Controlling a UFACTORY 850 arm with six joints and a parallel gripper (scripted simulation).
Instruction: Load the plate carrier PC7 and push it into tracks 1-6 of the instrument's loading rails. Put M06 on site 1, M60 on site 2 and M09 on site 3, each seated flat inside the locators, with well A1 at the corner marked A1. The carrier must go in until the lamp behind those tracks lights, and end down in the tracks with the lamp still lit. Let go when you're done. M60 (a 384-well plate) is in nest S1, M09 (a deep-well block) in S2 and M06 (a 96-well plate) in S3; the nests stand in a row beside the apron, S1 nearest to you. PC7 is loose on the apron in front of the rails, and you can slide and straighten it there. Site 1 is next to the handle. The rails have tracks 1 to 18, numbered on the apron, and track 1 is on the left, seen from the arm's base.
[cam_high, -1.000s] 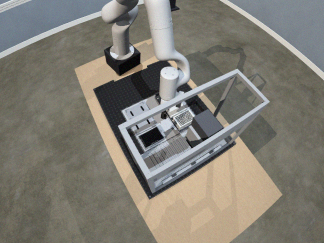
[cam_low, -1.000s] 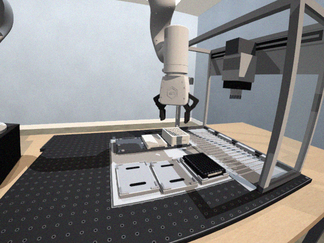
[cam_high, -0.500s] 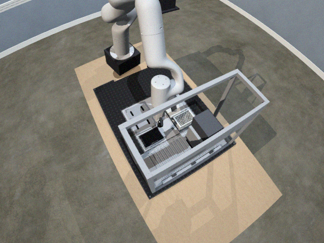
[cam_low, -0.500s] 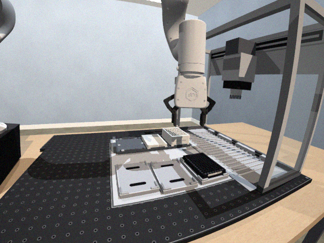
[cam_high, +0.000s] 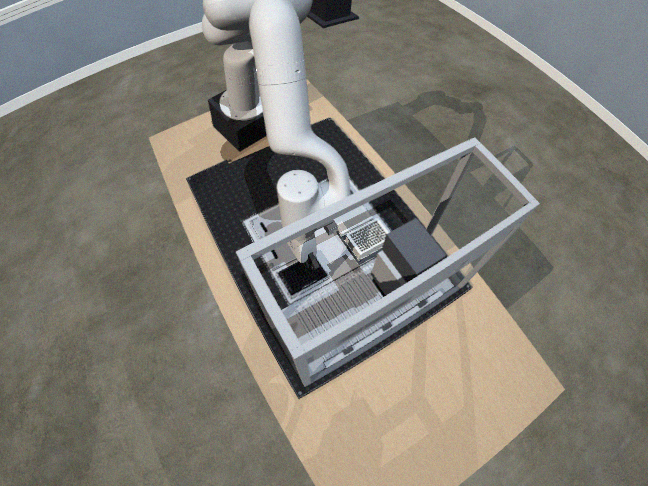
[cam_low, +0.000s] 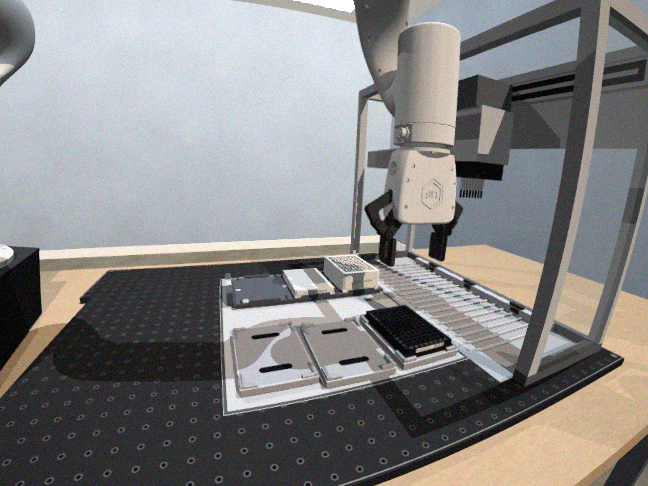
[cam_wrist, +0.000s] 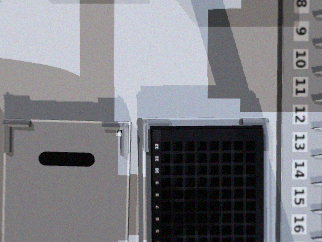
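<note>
Right now the black 96-well plate M06 is 120 mm below my hand. Round my hand: nest S1: 210 mm behind, 10 mm to the left, 140 mm below; then white 96-well plate: 10 mm ahead, 240 mm to the left, 110 mm below; then nest S2: 110 mm behind, 140 mm below.
</note>
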